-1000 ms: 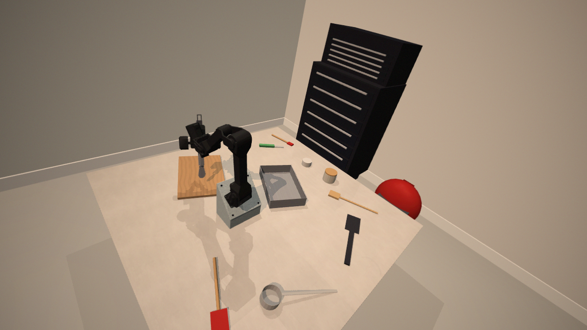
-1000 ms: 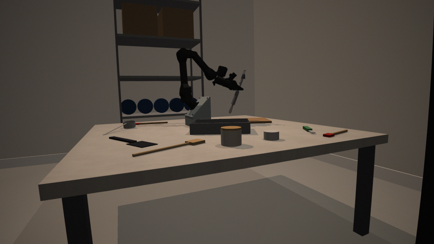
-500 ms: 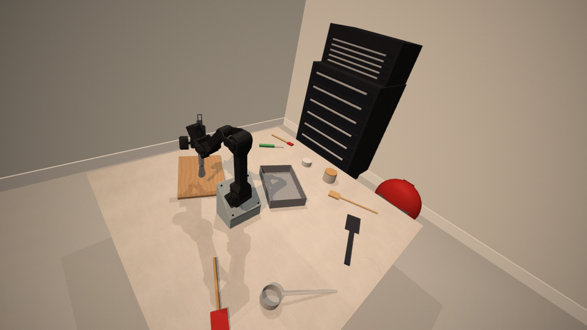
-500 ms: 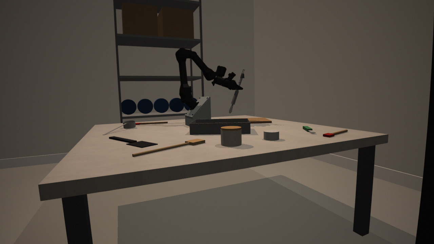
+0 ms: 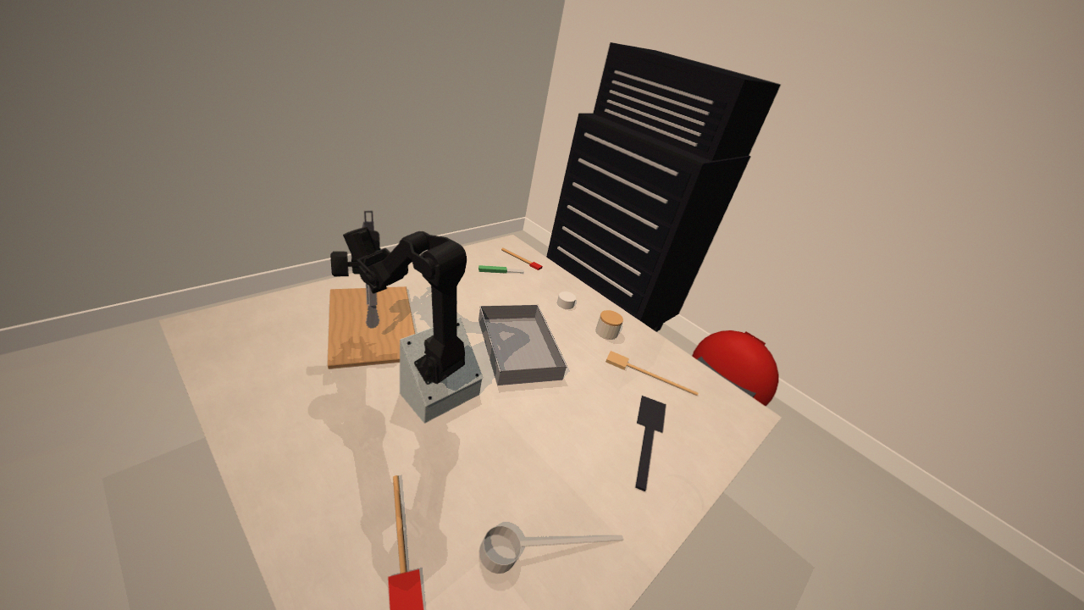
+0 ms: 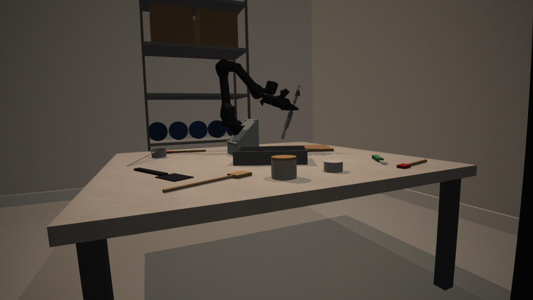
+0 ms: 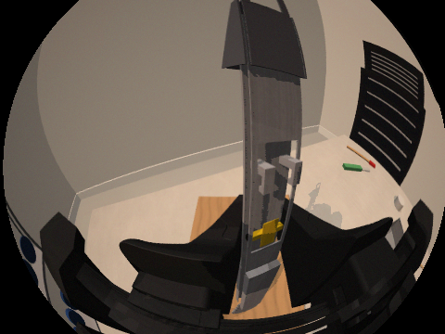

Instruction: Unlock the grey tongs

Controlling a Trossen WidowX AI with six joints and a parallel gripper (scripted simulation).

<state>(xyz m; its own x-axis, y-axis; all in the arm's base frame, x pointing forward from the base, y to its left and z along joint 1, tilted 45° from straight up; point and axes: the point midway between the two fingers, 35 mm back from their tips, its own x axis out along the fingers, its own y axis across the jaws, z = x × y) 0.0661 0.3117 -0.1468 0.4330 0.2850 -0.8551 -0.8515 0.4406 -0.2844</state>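
Right now my gripper tip is 23 cm above the wooden board. The rest, counted from my gripper tip: green-handled tool: 58 cm ahead, 23 cm below, 2 cm to the right; then white cylinder: 61 cm ahead, 31 cm to the right, 22 cm below; then roasting tin: 36 cm to the right, 28 cm ahead, 21 cm below.
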